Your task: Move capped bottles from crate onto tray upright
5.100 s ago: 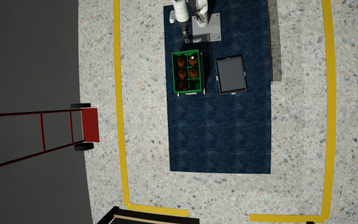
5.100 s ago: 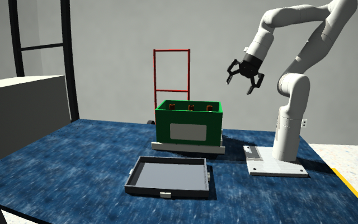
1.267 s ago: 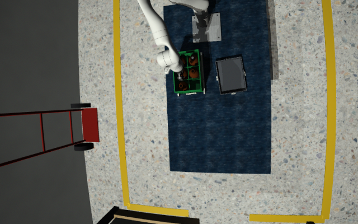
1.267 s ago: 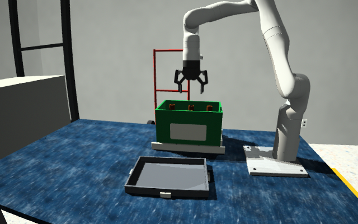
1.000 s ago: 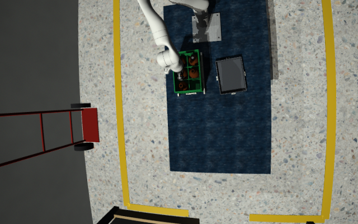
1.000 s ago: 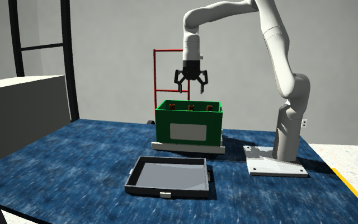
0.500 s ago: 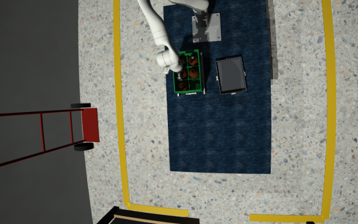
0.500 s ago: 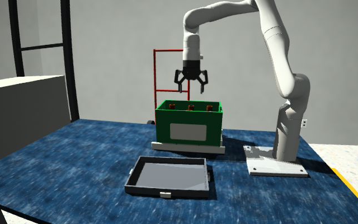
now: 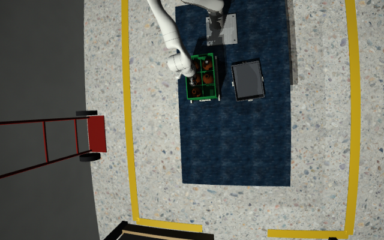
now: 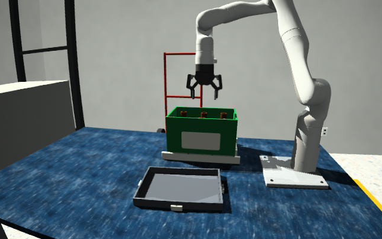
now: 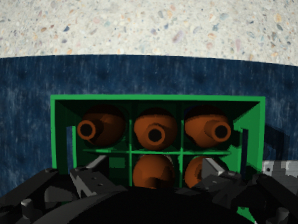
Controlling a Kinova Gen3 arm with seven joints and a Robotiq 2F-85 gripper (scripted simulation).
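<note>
The bottle lies 14 cm below my hand, 10 cm behind it and 5 cm to the left of it. From my hand the other things lie so: grey tray 32 cm to the left, 22 cm below, 4 cm behind; green crate 15 cm below, 2 cm to the left.
</note>
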